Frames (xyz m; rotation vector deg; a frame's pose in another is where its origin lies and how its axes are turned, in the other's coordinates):
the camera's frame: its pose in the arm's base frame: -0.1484 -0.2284 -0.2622 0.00 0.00 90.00
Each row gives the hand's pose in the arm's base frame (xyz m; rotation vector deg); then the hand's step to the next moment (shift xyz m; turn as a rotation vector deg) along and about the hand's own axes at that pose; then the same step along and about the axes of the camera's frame.
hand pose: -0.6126 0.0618 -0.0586 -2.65 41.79 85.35
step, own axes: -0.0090 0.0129 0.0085 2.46 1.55 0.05
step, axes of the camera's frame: -0.0025 0.0074 0.0161 2.38 1.60 -0.48
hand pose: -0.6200 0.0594 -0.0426 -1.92 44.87 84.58
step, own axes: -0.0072 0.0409 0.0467 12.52 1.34 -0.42
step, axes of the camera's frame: 0.0217 0.0148 0.0567 10.86 2.63 -5.82
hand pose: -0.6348 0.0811 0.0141 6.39 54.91 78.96
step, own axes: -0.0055 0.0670 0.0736 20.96 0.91 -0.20
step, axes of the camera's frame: 0.0453 0.0050 0.0886 18.08 3.06 -10.20
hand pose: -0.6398 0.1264 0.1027 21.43 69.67 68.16
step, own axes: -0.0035 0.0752 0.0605 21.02 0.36 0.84
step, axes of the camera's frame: 0.0481 -0.0150 0.0824 18.27 1.90 -10.26
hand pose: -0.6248 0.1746 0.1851 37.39 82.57 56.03
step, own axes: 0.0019 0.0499 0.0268 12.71 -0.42 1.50
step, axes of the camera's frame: 0.0309 -0.0183 0.0438 10.92 0.08 -6.68
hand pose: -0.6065 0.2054 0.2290 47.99 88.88 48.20
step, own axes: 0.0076 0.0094 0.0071 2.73 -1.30 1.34
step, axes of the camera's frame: 0.0117 -0.0068 0.0036 1.82 -0.91 -2.61
